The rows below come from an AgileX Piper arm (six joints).
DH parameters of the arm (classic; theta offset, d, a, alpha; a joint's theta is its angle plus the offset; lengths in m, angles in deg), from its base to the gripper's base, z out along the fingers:
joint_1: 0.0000 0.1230 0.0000 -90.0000
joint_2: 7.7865 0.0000 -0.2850 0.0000
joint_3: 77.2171 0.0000 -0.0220 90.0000
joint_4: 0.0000 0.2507 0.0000 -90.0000
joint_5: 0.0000 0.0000 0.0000 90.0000
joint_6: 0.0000 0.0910 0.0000 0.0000
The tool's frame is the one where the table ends.
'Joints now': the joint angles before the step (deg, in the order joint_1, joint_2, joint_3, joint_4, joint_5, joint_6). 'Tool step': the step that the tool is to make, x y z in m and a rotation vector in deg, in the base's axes. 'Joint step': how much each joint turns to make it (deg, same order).
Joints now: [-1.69 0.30 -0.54 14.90 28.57 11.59]
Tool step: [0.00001 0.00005 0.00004 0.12 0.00 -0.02]
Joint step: [-0.01 0.01 0.00 0.08 0.00 0.04]
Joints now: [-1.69 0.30 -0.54 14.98 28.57 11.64]
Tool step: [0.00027 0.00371 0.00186 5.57 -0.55 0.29]
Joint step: [-0.02 0.00 0.00 5.45 -0.43 0.16]
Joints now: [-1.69 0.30 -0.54 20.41 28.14 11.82]
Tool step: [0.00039 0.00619 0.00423 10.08 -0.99 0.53]
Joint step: [-0.01 0.00 0.00 10.02 -0.79 0.11]
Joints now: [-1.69 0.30 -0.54 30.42 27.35 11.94]
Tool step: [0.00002 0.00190 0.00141 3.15 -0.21 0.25]
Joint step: [0.00 0.00 0.00 3.23 -0.12 -0.07]
